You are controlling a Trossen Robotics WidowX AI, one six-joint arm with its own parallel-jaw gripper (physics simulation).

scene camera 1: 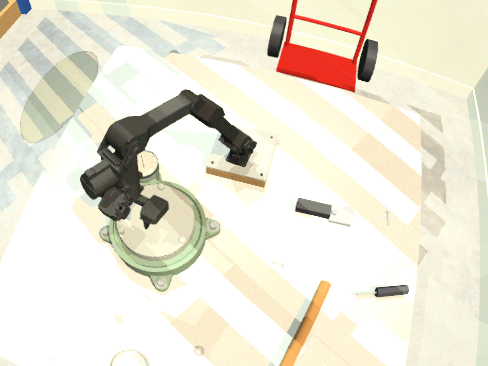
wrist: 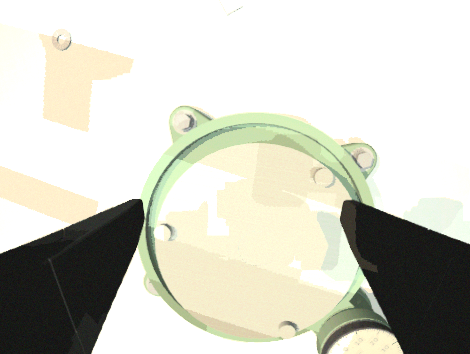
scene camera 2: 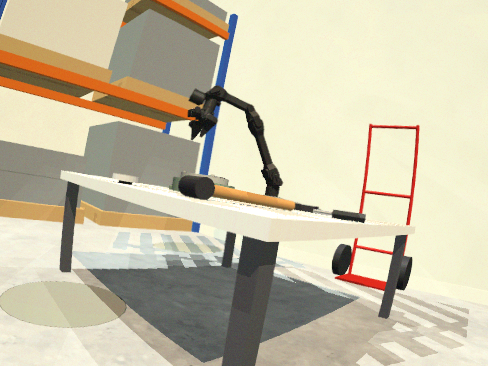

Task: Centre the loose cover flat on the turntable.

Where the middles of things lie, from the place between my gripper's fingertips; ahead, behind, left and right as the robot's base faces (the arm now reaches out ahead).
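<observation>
With the cover point(scene camera 1: 171, 235) as my reference, my hand is 17 cm above it and 8 cm past it. The turntable point(scene camera 1: 160, 272) is 19 cm below my hand and 10 cm behind it. Then I consider the hammer point(scene camera 2: 203, 188), which is a good way below my hand, a fair way ahead of it and far to the left of it. Going by their middles, the hammer is the farthest from my hand of the things named here.
</observation>
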